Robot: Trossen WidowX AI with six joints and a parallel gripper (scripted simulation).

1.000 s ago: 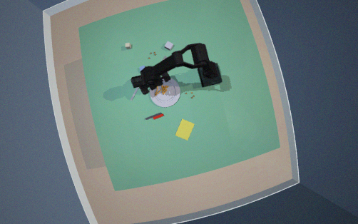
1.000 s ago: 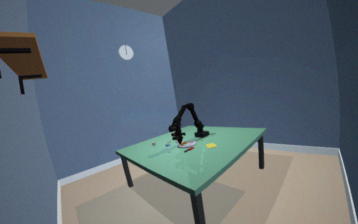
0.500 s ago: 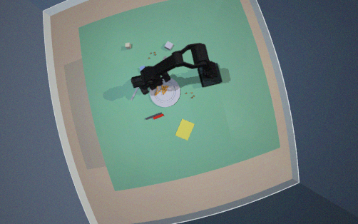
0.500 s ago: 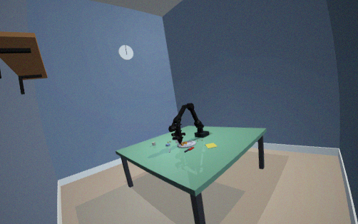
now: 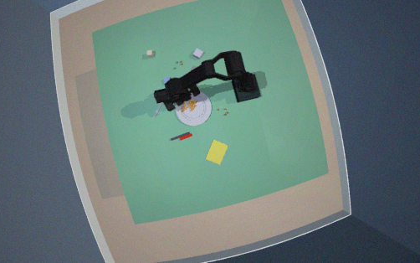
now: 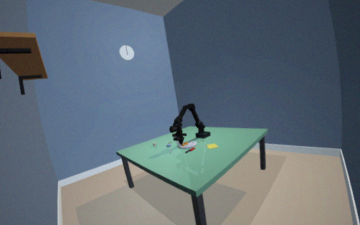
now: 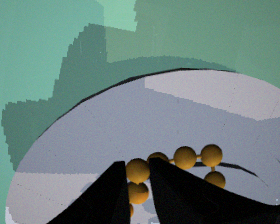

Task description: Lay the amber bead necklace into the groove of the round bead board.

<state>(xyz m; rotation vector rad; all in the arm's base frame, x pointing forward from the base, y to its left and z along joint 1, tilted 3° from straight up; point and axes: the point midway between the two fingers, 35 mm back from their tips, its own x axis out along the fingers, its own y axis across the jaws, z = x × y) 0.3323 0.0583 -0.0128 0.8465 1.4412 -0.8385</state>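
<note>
Now: the round grey bead board 5 cm behind my gripper tip, 4 cm to the left of it and 1 cm below it. From my gripper tip the other things lie so: grey rod (15 cm ahead, 4 cm to the left, 1 cm below); then blue block (12 cm to the right, 9 cm ahead, 1 cm below); then grey plate (14 cm to the right, 6 cm behind, 2 cm below).
</note>
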